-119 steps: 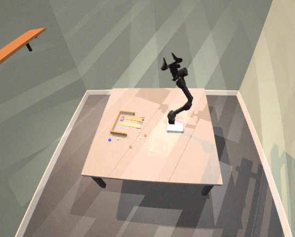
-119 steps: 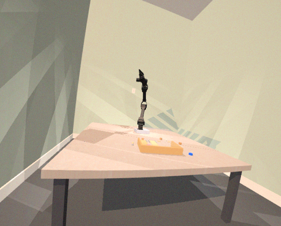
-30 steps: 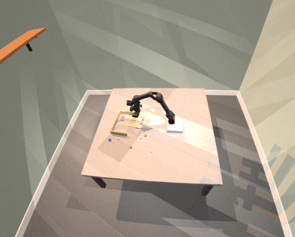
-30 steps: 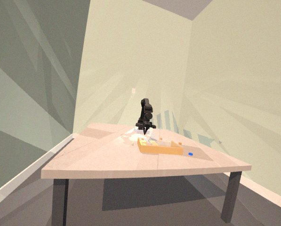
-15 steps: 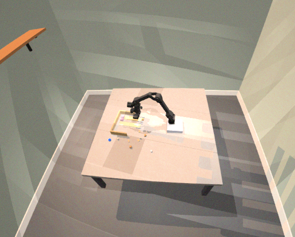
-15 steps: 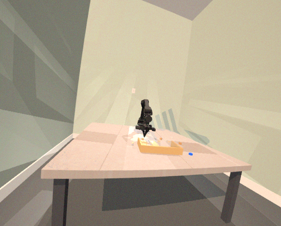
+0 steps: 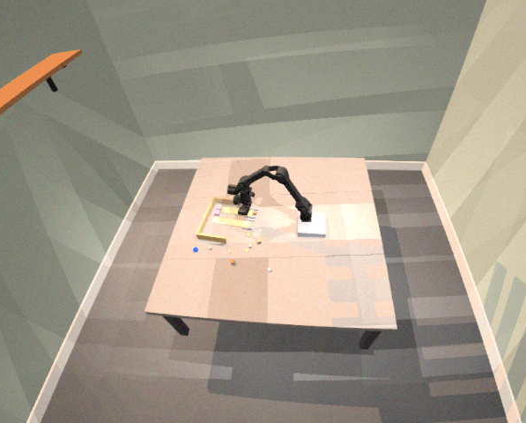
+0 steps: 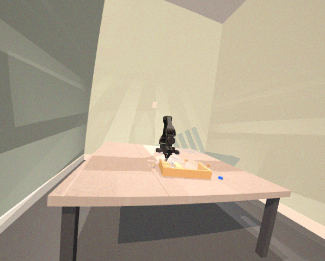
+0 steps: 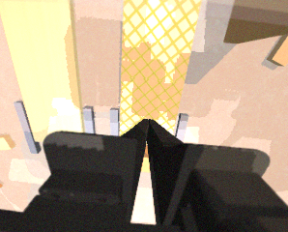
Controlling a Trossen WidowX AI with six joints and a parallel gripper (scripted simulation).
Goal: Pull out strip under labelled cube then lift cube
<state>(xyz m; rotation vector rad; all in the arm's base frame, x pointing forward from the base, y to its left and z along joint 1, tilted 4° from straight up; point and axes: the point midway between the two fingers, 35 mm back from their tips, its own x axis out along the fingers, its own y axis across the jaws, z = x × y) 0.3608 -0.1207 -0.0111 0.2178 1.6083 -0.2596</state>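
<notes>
Now: the yellow cross-hatched strip 90 mm ahead of my gripper tip, 30 mm to the right of it and 10 mm below it. Round my gripper tip: blue piece 330 mm ahead, 260 mm to the left, 10 mm below.
</notes>
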